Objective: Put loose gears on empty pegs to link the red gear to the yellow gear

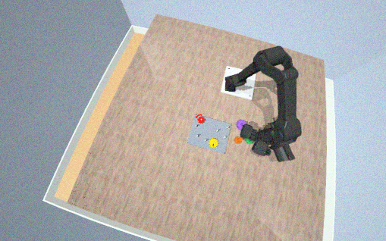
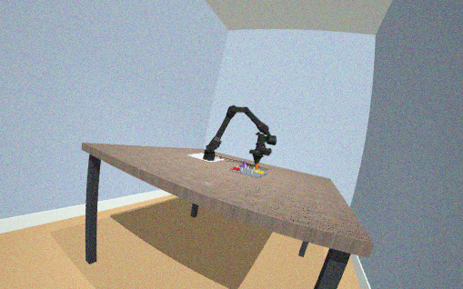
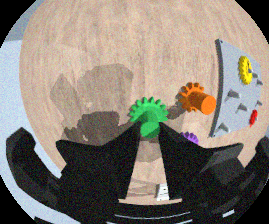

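My gripper tip is now 280 mm to the left of the red gear, 70 mm past it and 10 mm above it. The rest, counted from my gripper tip: green gear: 10 mm below; then purple gear: 70 mm behind, 50 mm to the right, 10 mm below; then orange gear: 70 mm to the right, 10 mm below, 10 mm ahead.
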